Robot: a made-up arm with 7 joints.
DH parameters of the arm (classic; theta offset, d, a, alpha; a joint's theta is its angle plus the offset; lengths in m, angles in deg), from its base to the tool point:
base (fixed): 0 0 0 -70
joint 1: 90 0 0 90
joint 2: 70 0 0 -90
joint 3: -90 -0.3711 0.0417 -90
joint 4: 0 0 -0.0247 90
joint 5: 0 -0.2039 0 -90
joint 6: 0 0 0 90
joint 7: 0 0 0 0
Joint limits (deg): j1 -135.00..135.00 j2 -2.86..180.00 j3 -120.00..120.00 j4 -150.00..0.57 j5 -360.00..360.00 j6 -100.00..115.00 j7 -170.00..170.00
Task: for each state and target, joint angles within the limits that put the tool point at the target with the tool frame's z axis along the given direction. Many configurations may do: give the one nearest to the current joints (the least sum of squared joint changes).
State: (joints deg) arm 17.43 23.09 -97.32 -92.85 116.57 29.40 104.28
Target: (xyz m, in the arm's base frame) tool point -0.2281 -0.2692 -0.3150 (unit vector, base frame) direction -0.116 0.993 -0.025
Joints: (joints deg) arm 45.91 1.35 -92.87 -87.40 117.37 8.46 104.28
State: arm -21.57 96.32 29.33 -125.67 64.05 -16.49 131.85
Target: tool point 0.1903 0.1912 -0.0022 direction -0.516 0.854 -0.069
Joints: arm -13.60 80.09 -2.17 -148.53 61.16 11.23 131.85
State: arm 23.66 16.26 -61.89 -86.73 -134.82 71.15 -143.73
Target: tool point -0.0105 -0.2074 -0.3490 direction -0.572 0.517 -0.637
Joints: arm 7.35 5.67 -84.67 -109.57 -141.73 43.02 -143.73
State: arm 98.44 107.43 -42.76 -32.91 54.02 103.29 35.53
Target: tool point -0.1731 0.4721 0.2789 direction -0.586 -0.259 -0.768
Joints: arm 135.00 100.33 -62.92 -27.09 50.16 75.57 35.53
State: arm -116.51 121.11 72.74 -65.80 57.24 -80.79 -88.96
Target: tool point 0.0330 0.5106 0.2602 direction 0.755 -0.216 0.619
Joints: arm -108.45 94.14 61.79 -28.76 49.26 -86.57 -88.96
